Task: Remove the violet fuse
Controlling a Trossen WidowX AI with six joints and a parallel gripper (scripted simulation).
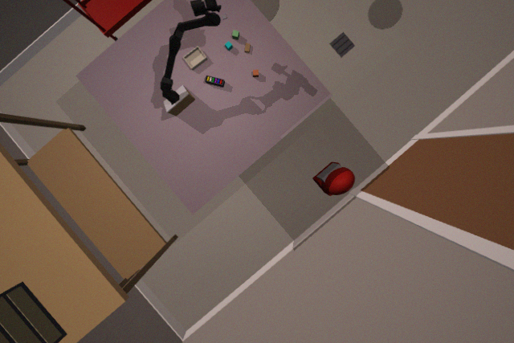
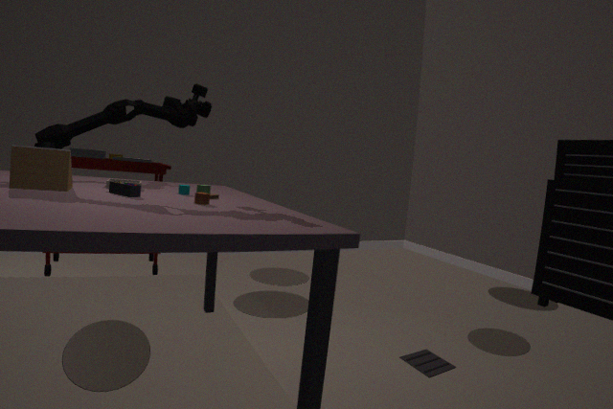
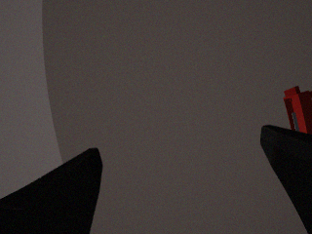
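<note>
The blue fuse is 230 mm behind my gripper tip, 410 mm to the right of it and 390 mm below it. Round my gripper tip: yellow fuse (280 mm behind, 350 mm to the right, 390 mm below); white fuse (270 mm behind, 370 mm to the right, 390 mm below); tray (280 mm behind, 170 mm to the right, 410 mm below).
</note>
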